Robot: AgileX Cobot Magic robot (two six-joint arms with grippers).
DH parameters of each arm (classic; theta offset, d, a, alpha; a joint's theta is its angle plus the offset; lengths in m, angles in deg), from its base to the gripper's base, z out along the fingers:
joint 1: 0 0.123 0 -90
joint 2: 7.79 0 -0.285 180
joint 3: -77.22 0 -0.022 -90
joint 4: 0 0.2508 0 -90
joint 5: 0 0 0.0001 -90
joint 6: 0 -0.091 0 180
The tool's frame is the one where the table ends.
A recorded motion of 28 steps. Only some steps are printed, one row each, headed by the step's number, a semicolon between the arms.
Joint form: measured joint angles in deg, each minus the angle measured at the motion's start. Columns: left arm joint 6, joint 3, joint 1, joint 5, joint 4, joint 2; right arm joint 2, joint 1, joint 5, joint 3, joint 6, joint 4.
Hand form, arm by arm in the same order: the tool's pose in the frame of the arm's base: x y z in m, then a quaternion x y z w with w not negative. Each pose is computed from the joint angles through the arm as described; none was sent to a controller.
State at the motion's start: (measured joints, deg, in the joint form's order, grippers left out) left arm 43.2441 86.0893 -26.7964 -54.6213 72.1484 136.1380; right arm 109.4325 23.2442 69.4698 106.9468 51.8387 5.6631
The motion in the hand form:
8: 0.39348 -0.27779 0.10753 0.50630 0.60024 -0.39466 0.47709; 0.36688 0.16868 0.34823 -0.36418 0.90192 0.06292 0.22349
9: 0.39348 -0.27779 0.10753 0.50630 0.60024 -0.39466 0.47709; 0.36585 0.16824 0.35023 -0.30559 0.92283 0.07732 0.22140
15: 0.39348 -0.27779 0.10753 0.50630 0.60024 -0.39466 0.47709; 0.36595 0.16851 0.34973 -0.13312 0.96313 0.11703 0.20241
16: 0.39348 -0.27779 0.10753 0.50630 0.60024 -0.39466 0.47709; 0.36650 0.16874 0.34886 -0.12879 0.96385 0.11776 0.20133
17: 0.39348 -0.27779 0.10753 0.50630 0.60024 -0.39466 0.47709; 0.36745 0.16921 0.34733 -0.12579 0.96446 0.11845 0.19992
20: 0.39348 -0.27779 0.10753 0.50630 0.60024 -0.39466 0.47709; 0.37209 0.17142 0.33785 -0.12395 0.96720 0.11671 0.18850
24: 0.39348 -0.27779 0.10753 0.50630 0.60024 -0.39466 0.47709; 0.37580 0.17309 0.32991 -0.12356 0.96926 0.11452 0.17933
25: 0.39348 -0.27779 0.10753 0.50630 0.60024 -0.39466 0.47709; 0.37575 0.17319 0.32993 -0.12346 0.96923 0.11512 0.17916
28: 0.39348 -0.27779 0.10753 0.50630 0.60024 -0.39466 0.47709; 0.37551 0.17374 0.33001 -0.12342 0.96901 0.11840 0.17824
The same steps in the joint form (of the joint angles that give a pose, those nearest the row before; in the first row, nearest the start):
8: -0.05 0.00 0.00 0.00 0.00 0.00; -3.09 -0.01 0.15 0.00 -30.18 1.26
9: -0.05 0.00 0.00 0.00 0.00 0.00; -3.38 -0.01 0.15 0.00 -37.53 1.26
15: -0.05 0.00 0.00 0.00 0.00 0.00; -3.31 -0.01 0.21 0.00 -58.42 1.39
16: -0.05 0.00 0.00 0.00 0.00 0.00; -3.18 -0.01 0.14 0.00 -58.92 1.39
17: -0.05 0.00 0.00 0.00 0.00 0.00; -2.95 -0.01 0.03 0.00 -59.25 1.44
20: -0.05 0.00 0.00 0.00 0.00 0.00; -1.61 -0.01 0.03 0.00 -59.41 1.57
24: -0.05 0.00 0.00 0.00 0.00 0.00; -0.50 -0.01 0.03 0.00 -59.41 1.62
25: -0.05 0.00 0.00 0.00 0.00 0.00; -0.51 -0.01 0.03 0.00 -59.41 1.69
28: -0.05 0.00 0.00 0.00 0.00 0.00; -0.51 -0.01 0.03 0.00 -59.35 2.10

